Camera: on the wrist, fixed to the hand. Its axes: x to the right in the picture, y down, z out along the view.
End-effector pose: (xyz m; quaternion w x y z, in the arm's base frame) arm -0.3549 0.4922 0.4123 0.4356 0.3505 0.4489 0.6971
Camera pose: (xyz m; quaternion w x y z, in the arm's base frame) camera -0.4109 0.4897 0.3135 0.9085 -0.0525 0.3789 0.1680
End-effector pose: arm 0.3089 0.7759 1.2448 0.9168 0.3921 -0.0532 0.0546
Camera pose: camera 0.3332 0.7863 1.1343 0.7004 0.1668 0.1022 -0.6864
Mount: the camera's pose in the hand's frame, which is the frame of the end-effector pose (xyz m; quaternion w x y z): 0.0091 -0.0751 -0.0848 0.6646 -0.1526 -0.1473 -0.7165
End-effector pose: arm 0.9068 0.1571 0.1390 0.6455 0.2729 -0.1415 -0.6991
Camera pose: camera 0.8925 0.1708 0.0271 0.0511 -0.0813 -0.1131 0.9889
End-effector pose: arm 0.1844 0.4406 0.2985 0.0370 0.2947 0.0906 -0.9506
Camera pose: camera 0.2146 0.5306 0.2360 0.5982 0.0147 -0.4110 0.6878
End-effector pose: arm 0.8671 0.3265 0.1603 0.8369 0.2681 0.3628 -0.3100
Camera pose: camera 0.7811 0.3308 0.0862 0.4284 -0.2551 0.3572 -0.7898
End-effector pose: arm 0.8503 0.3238 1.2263 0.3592 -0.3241 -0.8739 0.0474
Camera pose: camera 0.8613 0.2576 1.3180 0.0945 0.3629 -0.8731 -0.3115
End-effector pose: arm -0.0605 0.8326 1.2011 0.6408 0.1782 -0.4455 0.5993
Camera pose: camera 0.0384 0.8864 1.1854 0.8168 0.4281 -0.3542 -0.1551
